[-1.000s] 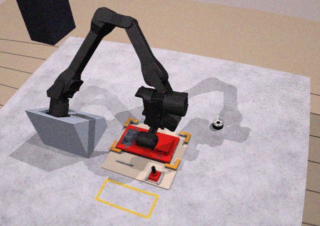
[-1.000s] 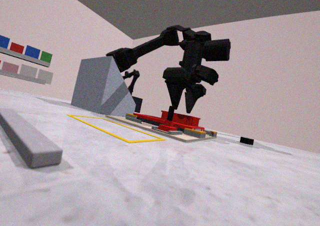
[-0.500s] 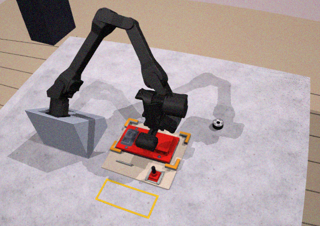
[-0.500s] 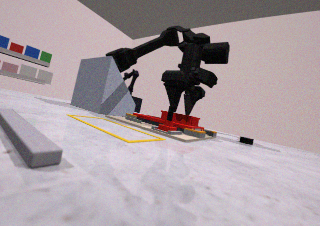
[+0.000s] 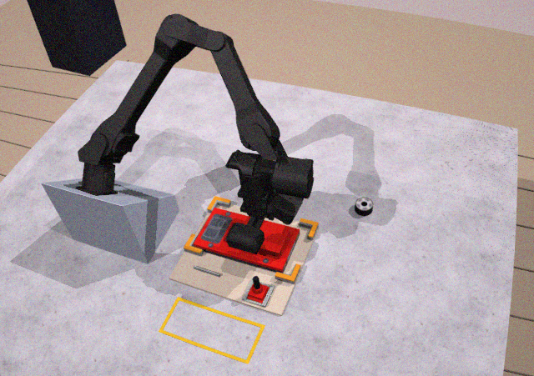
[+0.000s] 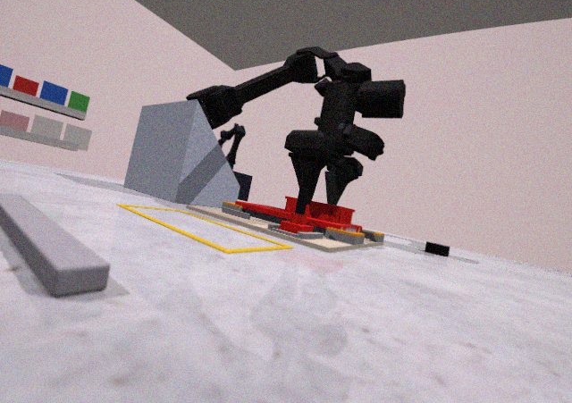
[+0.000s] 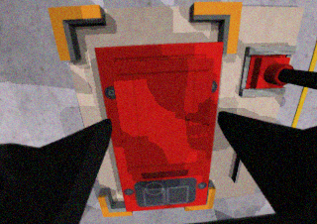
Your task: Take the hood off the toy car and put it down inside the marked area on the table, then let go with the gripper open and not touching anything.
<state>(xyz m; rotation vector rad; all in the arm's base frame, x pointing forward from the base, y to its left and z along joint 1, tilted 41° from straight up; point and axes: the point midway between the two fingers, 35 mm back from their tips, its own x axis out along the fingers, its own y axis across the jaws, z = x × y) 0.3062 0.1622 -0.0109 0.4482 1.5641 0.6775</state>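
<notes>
Right now my gripper tip is 6 cm short of the grey bar, 35 cm to the left of it and 4 cm above it. From my gripper tip the other things lie so: red hood: right at my gripper tip; then black wheel: 15 cm ahead, 18 cm to the left, 3 cm below.
</notes>
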